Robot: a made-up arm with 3 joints. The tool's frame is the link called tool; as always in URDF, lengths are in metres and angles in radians.
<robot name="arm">
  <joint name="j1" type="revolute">
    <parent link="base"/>
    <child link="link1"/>
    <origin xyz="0 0 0.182" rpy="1.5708 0 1.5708"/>
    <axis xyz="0 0 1"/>
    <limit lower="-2.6" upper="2.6" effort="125" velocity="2.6"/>
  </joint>
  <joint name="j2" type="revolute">
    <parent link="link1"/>
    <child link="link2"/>
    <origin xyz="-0.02 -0.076 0.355" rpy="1.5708 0 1.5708"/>
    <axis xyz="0 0 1"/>
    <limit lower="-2.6" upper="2.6" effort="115" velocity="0.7"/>
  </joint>
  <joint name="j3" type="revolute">
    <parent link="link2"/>
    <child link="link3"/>
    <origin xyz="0.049 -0.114 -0.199" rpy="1.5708 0 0"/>
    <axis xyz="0 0 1"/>
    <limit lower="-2.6" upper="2.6" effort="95" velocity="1"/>
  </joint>
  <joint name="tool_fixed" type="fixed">
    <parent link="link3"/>
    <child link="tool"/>
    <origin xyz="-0.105 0.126 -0.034" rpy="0 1.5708 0"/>
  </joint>
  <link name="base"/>
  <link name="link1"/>
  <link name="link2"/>
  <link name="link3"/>
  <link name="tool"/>
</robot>
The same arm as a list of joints. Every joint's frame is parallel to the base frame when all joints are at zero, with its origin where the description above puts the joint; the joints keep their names.
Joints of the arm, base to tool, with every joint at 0 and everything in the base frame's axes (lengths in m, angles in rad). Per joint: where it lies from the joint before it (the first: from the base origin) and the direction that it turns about. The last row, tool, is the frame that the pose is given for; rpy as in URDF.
j1: axis 1 0 0 offset 0 0 0.182
j2: axis 0 1 0 offset 0.355 -0.02 -0.076
j3: axis -1 0 0 offset -0.114 -0.199 0.049
tool: offset 0.034 0.126 -0.105 rpy 0 0 0
Joint limits (rad, base to tool): -2.6..2.6 -2.6..2.6 -2.6..2.6

